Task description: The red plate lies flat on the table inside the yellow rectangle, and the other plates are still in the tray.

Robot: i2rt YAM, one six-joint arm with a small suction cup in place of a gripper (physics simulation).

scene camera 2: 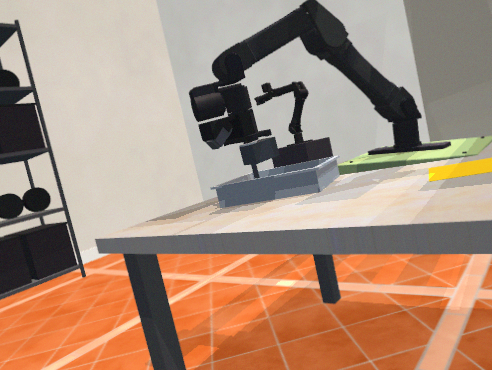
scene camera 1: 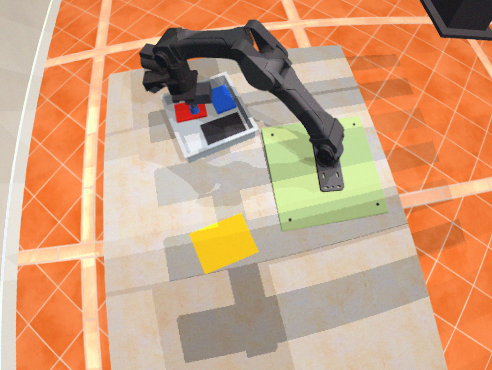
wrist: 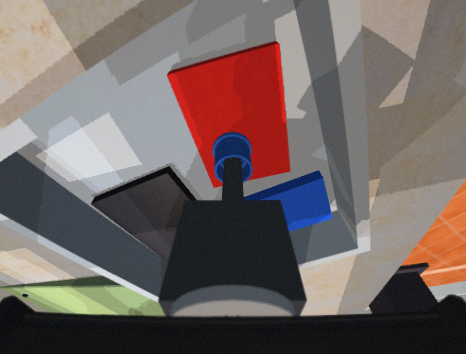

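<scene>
The red plate lies flat in the back left part of the grey tray. My suction cup sits down on the near part of the red plate; in the side view its tip is hidden behind the tray wall. A blue plate, a black plate and a white plate also lie in the tray. The yellow rectangle is on the table, well in front of the tray.
The arm's base stands on a green mounting plate to the right of the tray. The tray walls rise around the plates. A dark shelf frame stands on the floor at the far left.
</scene>
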